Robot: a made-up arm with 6 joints. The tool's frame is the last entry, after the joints. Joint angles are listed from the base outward. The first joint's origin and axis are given. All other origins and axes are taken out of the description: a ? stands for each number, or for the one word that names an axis. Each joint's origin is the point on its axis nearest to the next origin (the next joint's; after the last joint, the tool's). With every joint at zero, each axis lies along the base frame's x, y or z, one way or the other. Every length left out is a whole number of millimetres.
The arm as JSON. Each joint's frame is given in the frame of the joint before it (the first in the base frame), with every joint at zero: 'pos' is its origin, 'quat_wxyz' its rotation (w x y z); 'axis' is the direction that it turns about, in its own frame. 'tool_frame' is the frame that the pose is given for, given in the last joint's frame.
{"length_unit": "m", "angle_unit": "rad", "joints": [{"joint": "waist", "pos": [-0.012, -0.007, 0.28], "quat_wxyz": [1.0, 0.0, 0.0, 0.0], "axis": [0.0, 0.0, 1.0]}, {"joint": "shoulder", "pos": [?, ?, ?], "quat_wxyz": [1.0, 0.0, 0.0, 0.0], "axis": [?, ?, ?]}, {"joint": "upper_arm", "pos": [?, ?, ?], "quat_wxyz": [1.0, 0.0, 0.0, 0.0], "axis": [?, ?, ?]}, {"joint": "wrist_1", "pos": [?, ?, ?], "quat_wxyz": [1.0, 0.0, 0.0, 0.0], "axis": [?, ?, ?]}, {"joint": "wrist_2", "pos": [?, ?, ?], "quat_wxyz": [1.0, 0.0, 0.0, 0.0], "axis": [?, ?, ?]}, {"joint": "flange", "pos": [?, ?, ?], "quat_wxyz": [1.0, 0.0, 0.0, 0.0], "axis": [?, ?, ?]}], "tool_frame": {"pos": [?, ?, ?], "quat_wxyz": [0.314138, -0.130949, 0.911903, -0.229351]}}
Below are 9 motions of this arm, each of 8 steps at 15 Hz.
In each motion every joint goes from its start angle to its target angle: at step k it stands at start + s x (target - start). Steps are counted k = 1, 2, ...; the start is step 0. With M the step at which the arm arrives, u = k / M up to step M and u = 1 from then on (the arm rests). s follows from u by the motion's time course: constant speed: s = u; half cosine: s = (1 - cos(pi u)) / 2; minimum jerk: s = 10 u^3 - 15 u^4 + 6 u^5.
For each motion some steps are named. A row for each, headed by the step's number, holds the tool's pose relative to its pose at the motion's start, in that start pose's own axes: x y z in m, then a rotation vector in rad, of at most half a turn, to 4 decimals.
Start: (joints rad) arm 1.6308 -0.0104 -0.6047 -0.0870 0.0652 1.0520
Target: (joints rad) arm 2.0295 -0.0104 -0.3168 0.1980 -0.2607 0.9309
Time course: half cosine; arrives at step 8
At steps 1, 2, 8:
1: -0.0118 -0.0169 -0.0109 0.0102 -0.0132 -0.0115
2: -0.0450 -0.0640 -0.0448 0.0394 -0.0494 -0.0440
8: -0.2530 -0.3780 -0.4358 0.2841 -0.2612 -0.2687

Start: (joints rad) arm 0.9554 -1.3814 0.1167 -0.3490 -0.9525 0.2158
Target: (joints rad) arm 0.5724 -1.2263 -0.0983 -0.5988 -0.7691 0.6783
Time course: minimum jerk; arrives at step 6
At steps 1, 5, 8:
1: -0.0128 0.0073 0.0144 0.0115 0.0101 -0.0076
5: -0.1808 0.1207 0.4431 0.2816 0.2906 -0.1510
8: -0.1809 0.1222 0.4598 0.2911 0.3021 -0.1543

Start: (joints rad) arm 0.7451 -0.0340 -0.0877 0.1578 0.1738 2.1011
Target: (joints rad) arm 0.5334 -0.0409 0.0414 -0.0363 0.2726 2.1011
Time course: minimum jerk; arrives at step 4
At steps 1, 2, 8:
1: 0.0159 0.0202 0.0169 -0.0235 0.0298 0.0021
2: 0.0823 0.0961 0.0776 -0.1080 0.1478 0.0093
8: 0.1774 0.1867 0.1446 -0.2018 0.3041 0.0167

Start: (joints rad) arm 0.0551 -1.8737 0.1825 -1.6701 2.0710 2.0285
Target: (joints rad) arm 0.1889 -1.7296 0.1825 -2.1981 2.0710 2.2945
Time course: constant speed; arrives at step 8
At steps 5, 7, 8:
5: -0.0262 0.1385 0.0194 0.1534 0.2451 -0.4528
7: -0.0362 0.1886 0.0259 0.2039 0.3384 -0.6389
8: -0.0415 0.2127 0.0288 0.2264 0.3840 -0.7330

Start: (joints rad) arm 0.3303 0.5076 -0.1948 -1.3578 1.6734 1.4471
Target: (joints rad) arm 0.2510 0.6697 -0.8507 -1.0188 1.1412 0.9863
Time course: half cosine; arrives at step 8
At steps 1, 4, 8:
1: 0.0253 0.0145 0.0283 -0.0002 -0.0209 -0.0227
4: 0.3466 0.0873 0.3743 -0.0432 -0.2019 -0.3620
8: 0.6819 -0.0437 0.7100 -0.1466 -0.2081 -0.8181

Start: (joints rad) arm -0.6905 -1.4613 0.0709 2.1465 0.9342 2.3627
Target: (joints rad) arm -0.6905 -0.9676 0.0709 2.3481 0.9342 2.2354
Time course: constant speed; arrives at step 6
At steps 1, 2, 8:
1: -0.1114 -0.0968 0.0229 0.0040 0.0214 0.0967
2: -0.2142 -0.2017 0.0500 0.0090 0.0438 0.1929
8: -0.5251 -0.6865 0.1977 0.0399 0.1435 0.5712

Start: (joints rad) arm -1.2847 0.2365 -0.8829 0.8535 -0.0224 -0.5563
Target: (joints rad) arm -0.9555 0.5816 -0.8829 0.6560 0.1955 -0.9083
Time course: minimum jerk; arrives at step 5
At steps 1, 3, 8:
1: -0.0156 0.0158 0.0070 -0.0236 -0.0060 -0.0071
3: -0.1461 0.2007 0.0915 -0.2747 -0.0176 -0.0643
8: -0.1840 0.2982 0.1417 -0.3933 0.0096 -0.0762

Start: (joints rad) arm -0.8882 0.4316 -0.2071 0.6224 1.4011 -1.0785
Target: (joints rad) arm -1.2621 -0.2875 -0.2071 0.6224 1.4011 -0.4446
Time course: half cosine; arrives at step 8
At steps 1, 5, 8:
1: -0.0314 -0.0126 -0.0311 0.0398 -0.0151 -0.0293
5: -0.5173 -0.0302 -0.6406 0.7659 -0.2267 -0.5184
8: -0.7027 0.1018 -0.9280 1.1260 -0.3019 -0.7451

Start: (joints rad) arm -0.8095 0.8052 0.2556 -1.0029 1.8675 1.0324
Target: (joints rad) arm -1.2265 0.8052 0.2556 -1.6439 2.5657 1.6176
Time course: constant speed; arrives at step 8
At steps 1, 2, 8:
1: -0.0142 0.0045 0.0806 0.1712 0.1088 0.0187
2: -0.0271 0.0051 0.1605 0.3421 0.2236 0.0308
8: -0.0829 -0.0616 0.6149 1.3126 1.0485 -0.0154

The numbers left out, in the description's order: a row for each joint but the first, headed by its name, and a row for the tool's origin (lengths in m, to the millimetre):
shoulder: xyz -0.019 -0.014 0.0, axis 0.0 1.0 0.0
upper_arm: xyz -0.025 0.0 0.981, axis 0.0 -1.0 0.0
wrist_1: xyz 1.315 0.0 -0.023, axis -1.0 0.0 0.0
wrist_2: xyz 0.0 -0.183 -0.002, axis 0.0 -1.0 0.0
flange: xyz -0.008 0.0 -0.022, axis -1.0 0.0 0.0
tool: xyz 0.0 0.014 -0.012

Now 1 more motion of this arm.
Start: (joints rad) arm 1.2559 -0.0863 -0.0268 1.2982 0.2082 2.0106
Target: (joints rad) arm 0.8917 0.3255 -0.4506 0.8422 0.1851 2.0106
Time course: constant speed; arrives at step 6
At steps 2, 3, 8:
2: -0.2926 -0.0969 -0.3089 -0.1170 -0.3005 0.1319
3: -0.3956 -0.1458 -0.4924 -0.1923 -0.4536 0.1889
8: -0.5064 -0.3122 -1.0825 -0.4746 -0.9166 0.3237

